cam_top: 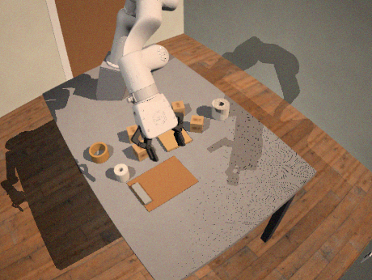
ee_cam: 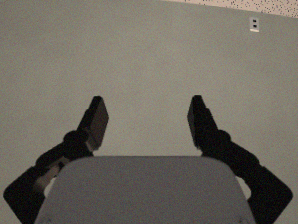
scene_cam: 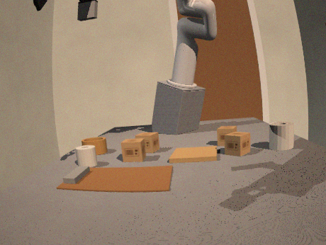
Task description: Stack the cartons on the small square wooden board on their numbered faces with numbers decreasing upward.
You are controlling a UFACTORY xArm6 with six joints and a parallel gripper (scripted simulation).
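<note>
Now: the small square wooden board 37 cm below my hand, 34 cm behind it and 18 cm to the left of it. Round my hand: large white roll: 44 cm to the left, 36 cm behind, 34 cm below; small white roll: 35 cm below, 25 cm behind, 10 cm to the right; brown tape ring: 41 cm behind, 35 cm below, 16 cm to the right.
</note>
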